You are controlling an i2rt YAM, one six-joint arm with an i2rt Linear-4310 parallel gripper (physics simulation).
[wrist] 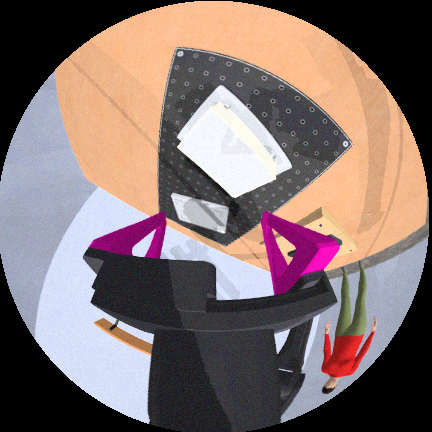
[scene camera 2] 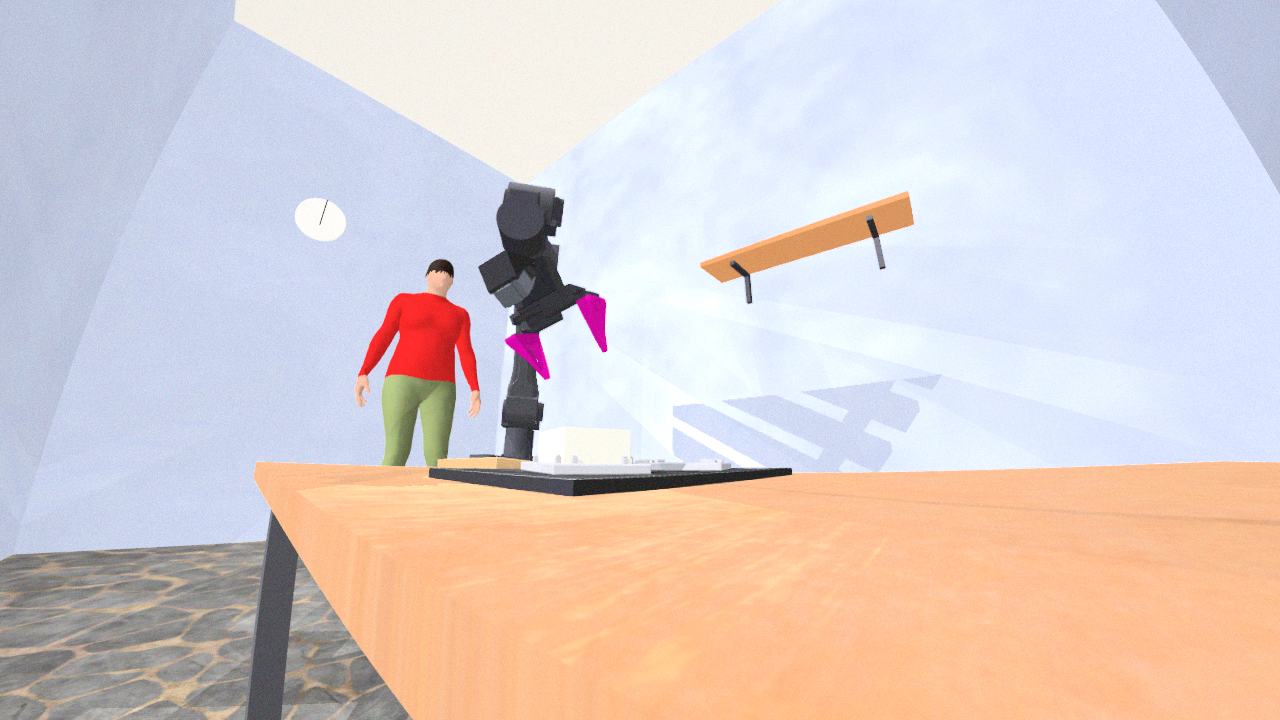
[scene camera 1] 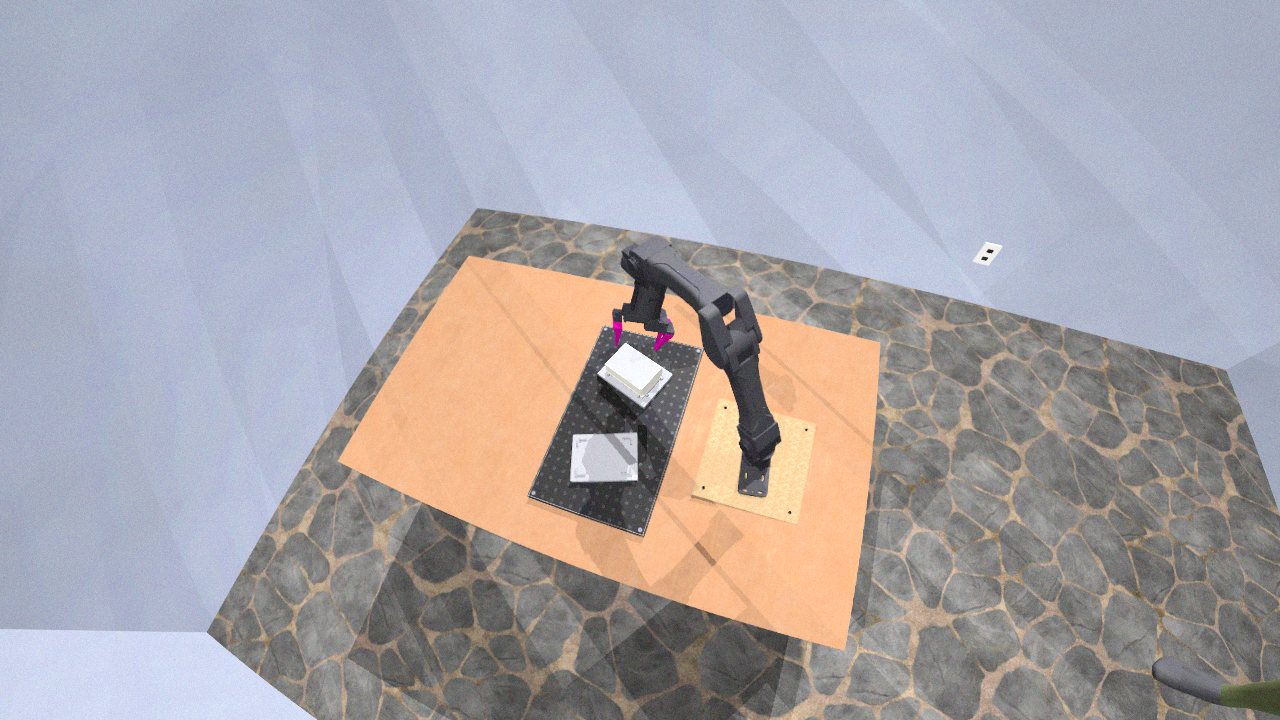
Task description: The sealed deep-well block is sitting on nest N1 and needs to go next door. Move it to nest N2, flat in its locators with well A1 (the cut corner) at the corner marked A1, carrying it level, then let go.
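Frame: origin at the arm's base, x back, y right, z up, level; millimetres.
Seen in the pictures: gripper, fingertip midpoint: (wrist: 213, 216) (scene camera 2: 575, 365) (scene camera 1: 635, 347); arm's base, link origin: (scene camera 2: 516, 463) (scene camera 1: 756, 455).
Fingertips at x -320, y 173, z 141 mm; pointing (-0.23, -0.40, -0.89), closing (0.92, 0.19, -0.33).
Note:
Offsets run from my fingertips to a thing's top centre. Level surfaces: height alone.
The sealed deep-well block @(dx -16, dy +0, dz -92 mm) (scene camera 1: 635, 367) (scene camera 2: 583, 443) (wrist: 227, 150), a white box, sits apparently flat on a light grey nest plate @(dx -16, dy +0, dz -124 mm) (scene camera 1: 656, 387) (scene camera 2: 572, 468) (wrist: 220, 94). A second nest plate @(dx -43, dy -238, dz -128 mm) (scene camera 1: 604, 458) (wrist: 200, 214) lies nearer the front in scene camera 1, with no block on it. I cannot read the nest labels or the A1 mark, and cannot make out the cut corner. My gripper (scene camera 1: 637, 346) (scene camera 2: 577, 364) (wrist: 213, 216) is open and empty, its magenta fingers spread above the block and apart from it, tilted in scene camera 2.
Both nests lie on a black perforated board (scene camera 1: 572, 420) (scene camera 2: 716, 476) (wrist: 300, 120) on the orange table @(dz -158 mm) (scene camera 1: 447, 376) (scene camera 2: 895, 555). The arm stands on a pale wooden base plate (scene camera 1: 716, 465). A person (scene camera 2: 420, 340) stands behind the table, and a wall shelf (scene camera 2: 805, 237) hangs beyond it.

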